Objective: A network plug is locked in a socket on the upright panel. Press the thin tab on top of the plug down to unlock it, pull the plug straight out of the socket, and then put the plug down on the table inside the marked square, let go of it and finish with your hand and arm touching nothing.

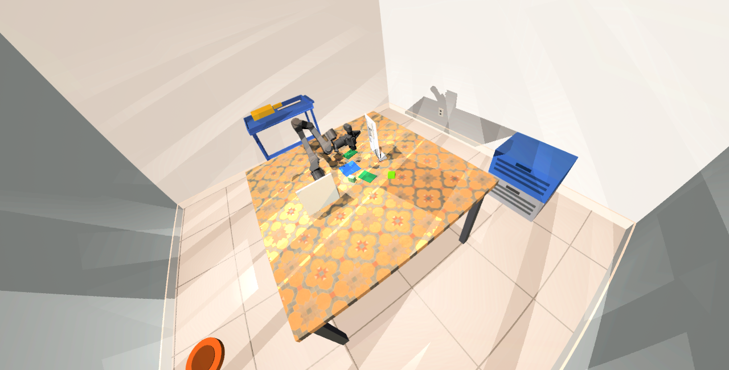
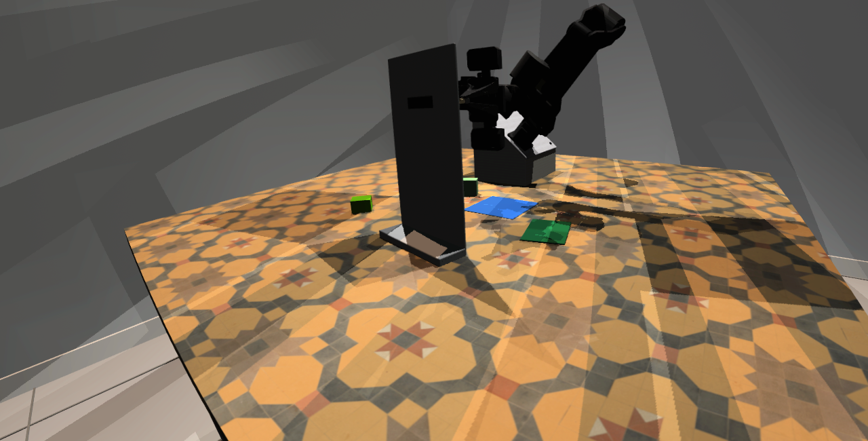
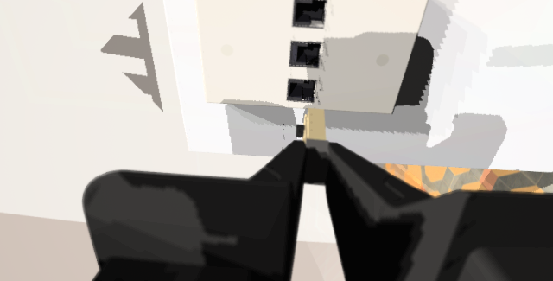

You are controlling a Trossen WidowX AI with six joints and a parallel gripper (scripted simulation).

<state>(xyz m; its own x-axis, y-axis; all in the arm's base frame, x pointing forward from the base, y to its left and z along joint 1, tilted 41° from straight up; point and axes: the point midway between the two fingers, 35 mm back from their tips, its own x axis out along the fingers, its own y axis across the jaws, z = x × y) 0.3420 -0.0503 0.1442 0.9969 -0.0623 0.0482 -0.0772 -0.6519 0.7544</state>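
The blue square is 15 cm behind my gripper tip, 1 cm to the right of it and 23 cm below it. Round my gripper tip: yellowish tab: 1 cm ahead; then upright panel: 8 cm ahead, 3 cm to the right, 9 cm below; then network plug: 1 cm ahead.
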